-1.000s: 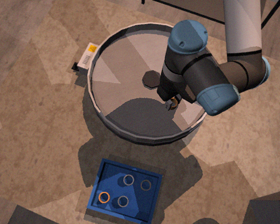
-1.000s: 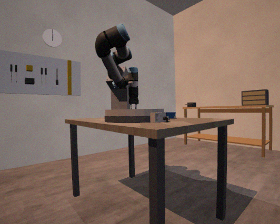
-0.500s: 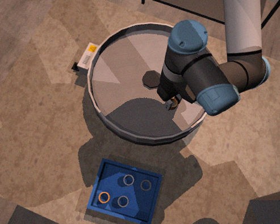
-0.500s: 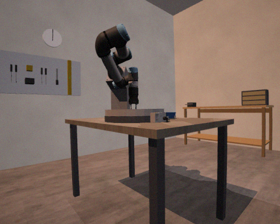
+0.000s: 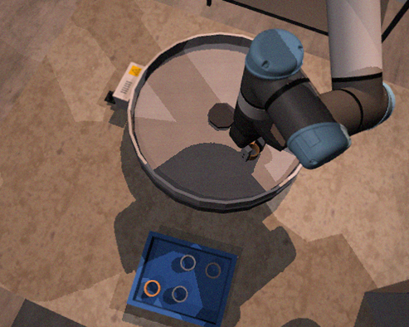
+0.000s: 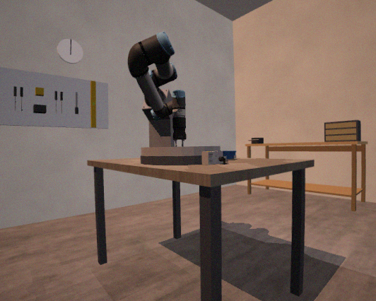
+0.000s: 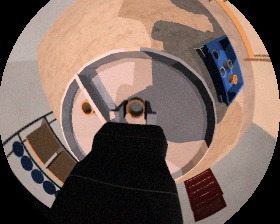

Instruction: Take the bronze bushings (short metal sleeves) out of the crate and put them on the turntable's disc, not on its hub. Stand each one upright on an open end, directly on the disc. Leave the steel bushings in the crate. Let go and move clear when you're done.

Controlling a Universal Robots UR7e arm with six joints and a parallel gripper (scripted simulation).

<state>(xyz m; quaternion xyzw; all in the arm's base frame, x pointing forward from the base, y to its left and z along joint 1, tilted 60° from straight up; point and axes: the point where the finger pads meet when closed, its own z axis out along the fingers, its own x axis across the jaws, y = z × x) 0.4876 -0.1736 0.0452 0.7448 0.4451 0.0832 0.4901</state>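
The blue crate is 10 cm ahead of my hand, 29 cm to the left of it and 5 cm below it. Also, from my hand: turntable disc: 8 cm ahead, 8 cm to the right, 2 cm below.
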